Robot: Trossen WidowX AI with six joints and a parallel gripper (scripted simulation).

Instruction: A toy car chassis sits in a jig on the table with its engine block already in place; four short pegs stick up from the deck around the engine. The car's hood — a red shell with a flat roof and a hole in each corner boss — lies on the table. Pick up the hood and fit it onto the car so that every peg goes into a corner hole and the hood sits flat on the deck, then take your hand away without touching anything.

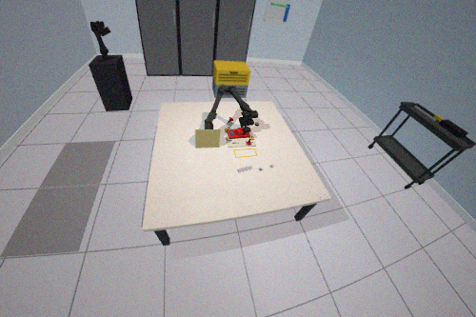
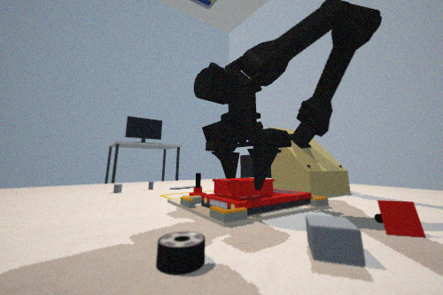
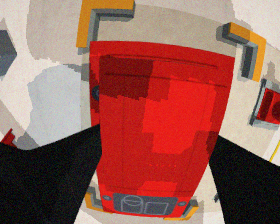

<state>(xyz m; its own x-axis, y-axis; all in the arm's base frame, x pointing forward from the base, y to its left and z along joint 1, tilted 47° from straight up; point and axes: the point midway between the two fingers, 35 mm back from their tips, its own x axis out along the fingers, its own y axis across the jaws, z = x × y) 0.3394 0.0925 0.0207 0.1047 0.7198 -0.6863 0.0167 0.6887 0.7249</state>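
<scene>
The red hood lies 10 mm above my gripper tip. Also, from my gripper tip: jig 30 mm behind, 30 mm to the right, 30 mm below; then grey engine block 10 mm below; then black wheel 190 mm ahead, 120 mm to the left, 30 mm below.
</scene>
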